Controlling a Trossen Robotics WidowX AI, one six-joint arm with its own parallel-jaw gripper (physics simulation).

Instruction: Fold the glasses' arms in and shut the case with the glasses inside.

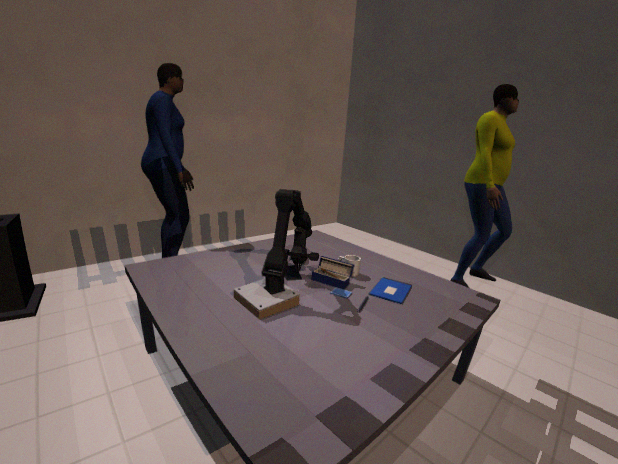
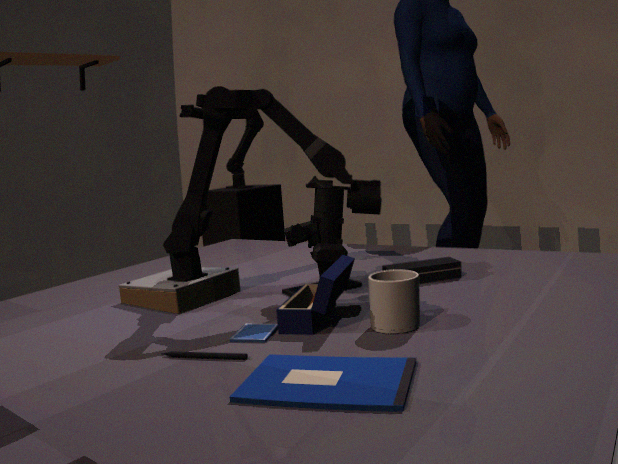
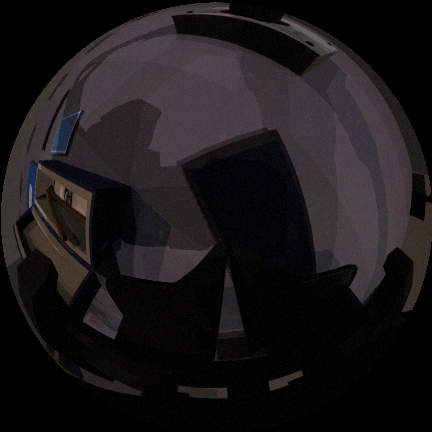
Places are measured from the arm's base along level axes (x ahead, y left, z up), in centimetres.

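Pixels of known places: gripper, fingertip midpoint: (image 1: 297, 272) (image 3: 226, 245); arm's base, link origin: (image 1: 274, 289) (image 2: 187, 277).
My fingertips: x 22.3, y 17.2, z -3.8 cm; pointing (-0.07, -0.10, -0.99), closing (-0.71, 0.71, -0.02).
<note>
Ahead of a thing's pixels: the offset from my fingertips to its top centre. "spot": to the spot under its first point.
The blue glasses case (image 1: 331, 275) (image 2: 297, 318) (image 3: 105, 209) lies open on the table, its lid @(spot: dx +18.3, dy -19.0, dz +7.6 cm) (image 2: 333, 283) tilted up. Brown-framed glasses @(spot: dx +10.7, dy -14.3, dz +0.9 cm) (image 3: 60, 211) lie inside it with the arms folded in. My gripper (image 1: 297, 272) (image 2: 326, 266) (image 3: 226, 245) is shut and empty. It points down close to the table, just behind the raised lid and apart from the case. A flat black slab @(dx -2.4, dy +2.2, dz -0.1 cm) (image 3: 250, 193) lies on the table under the fingers.
A beige mug @(spot: dx +22.1, dy -14.6, dz +6.3 cm) (image 1: 353, 263) (image 2: 394, 301) stands beside the case. A blue notebook @(dx +29.2, dy -34.4, dz -0.1 cm) (image 1: 391, 290) (image 2: 326, 382), a small blue card @(dx +6.2, dy -25.3, dz -0.4 cm) (image 1: 340, 292) (image 2: 254, 331) (image 3: 64, 130) and a black pen @(dx +7.7, dy -37.7, dz +0.0 cm) (image 1: 363, 303) (image 2: 206, 355) lie in front. A long black box (image 2: 427, 268) (image 3: 257, 40) lies behind. Two people (image 1: 164, 156) (image 1: 491, 184) walk past the table.
</note>
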